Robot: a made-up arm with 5 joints. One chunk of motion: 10 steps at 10 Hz.
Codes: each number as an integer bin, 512 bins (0 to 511) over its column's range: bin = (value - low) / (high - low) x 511, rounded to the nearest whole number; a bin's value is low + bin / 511 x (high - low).
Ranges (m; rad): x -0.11..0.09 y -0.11..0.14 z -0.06..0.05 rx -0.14..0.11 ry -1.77..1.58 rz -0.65..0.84
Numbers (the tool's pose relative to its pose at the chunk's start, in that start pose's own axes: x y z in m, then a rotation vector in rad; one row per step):
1: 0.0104 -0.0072 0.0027 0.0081 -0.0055 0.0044
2: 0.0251 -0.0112 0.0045 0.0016 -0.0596 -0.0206
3: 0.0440 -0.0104 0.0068 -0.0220 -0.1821 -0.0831
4: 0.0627 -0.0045 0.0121 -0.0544 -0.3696 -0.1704
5: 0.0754 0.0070 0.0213 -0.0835 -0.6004 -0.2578
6: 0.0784 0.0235 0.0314 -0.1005 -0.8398 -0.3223
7: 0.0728 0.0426 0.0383 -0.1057 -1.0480 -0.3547
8: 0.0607 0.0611 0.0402 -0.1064 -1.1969 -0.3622
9: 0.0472 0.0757 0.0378 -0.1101 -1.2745 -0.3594
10: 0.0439 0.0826 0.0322 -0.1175 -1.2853 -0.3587
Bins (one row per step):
1: 308 210 291 303 269 224
2: 345 202 300 289 261 216
3: 393 204 310 241 242 194
4: 441 216 335 175 214 164
5: 474 239 378 115 178 135
6: 481 273 425 81 142 112
7: 467 312 457 70 110 101
8: 436 350 465 69 87 99
9: 402 380 454 61 76 100
10: 393 394 428 46 74 100

